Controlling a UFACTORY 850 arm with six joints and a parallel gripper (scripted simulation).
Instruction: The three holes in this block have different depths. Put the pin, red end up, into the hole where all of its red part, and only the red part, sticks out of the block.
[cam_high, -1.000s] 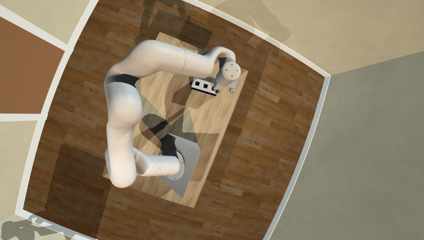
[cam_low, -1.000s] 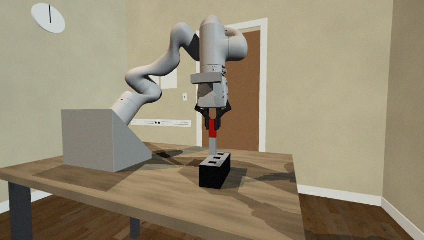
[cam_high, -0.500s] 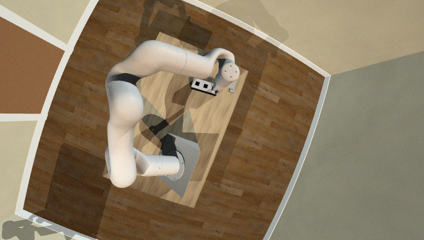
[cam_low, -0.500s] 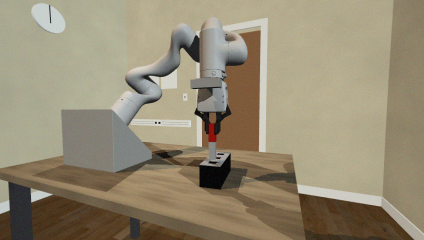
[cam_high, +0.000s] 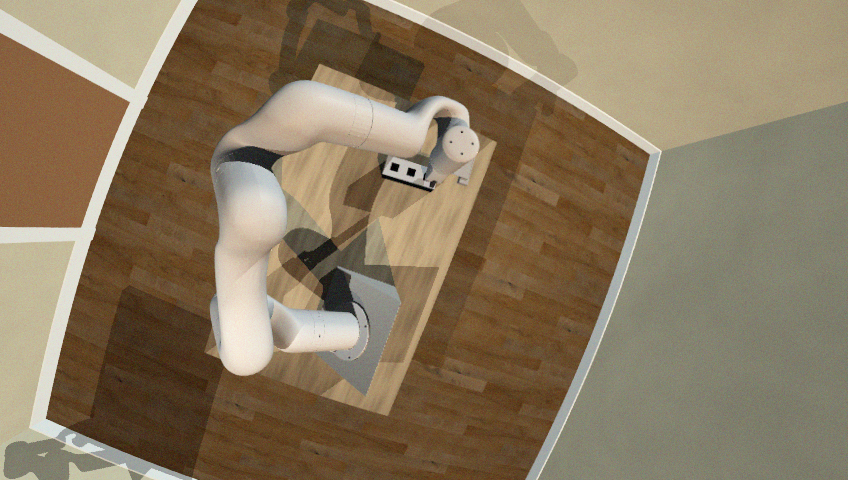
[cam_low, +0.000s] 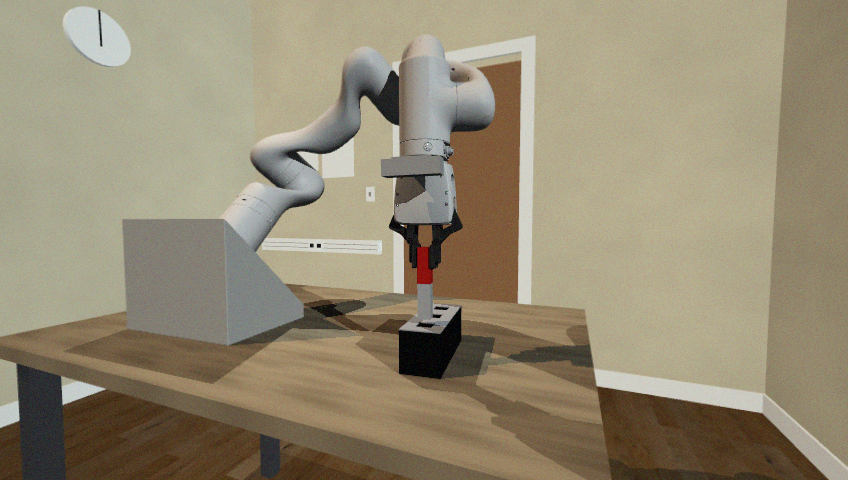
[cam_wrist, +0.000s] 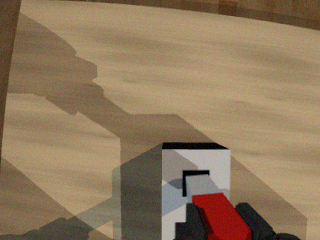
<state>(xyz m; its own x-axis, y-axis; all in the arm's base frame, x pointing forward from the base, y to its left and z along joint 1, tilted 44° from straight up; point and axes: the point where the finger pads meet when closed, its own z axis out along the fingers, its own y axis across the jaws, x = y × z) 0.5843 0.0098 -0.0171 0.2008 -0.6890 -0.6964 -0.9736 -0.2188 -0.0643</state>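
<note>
The pin lies 2 cm below my hand. The rest, counted from my hand: black block (1 cm behind, 6 cm to the left, 15 cm below).
</note>
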